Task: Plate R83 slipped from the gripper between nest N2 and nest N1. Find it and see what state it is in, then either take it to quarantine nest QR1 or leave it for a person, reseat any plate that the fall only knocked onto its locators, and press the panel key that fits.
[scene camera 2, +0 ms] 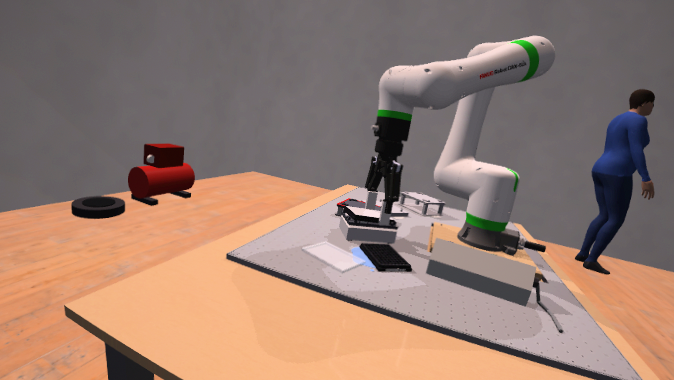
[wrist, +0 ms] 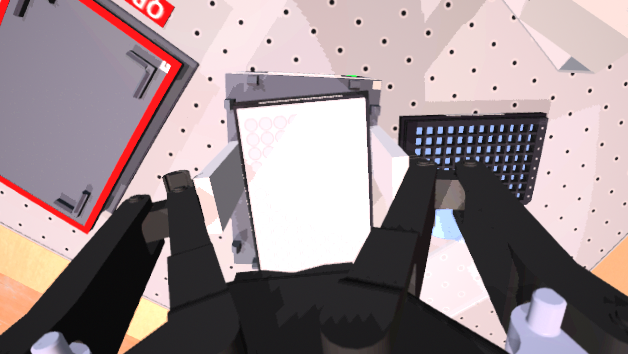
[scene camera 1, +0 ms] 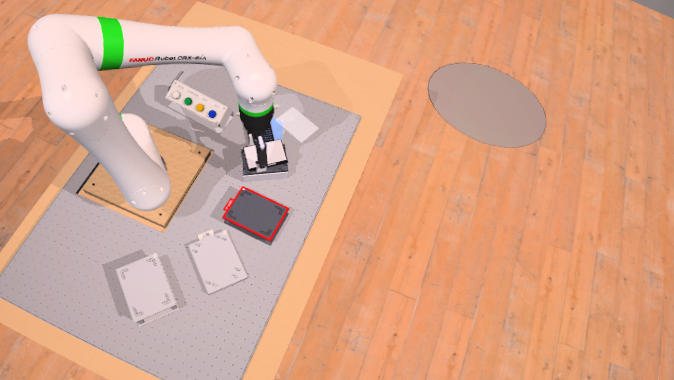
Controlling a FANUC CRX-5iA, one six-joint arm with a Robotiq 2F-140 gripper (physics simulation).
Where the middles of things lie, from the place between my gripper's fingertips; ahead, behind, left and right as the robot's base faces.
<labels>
My hand is 2 cm short of the white well plate (scene camera 1: 276,155), 2 cm to the right of it and 1 cm below it. The rest, counted from my hand: clear lid (scene camera 2: 342,261) (1 cm ahead, 21 cm to the left, 5 cm below); dark station (scene camera 2: 352,229) (2 cm ahead, 1 cm to the left, 2 cm below).
</labels>
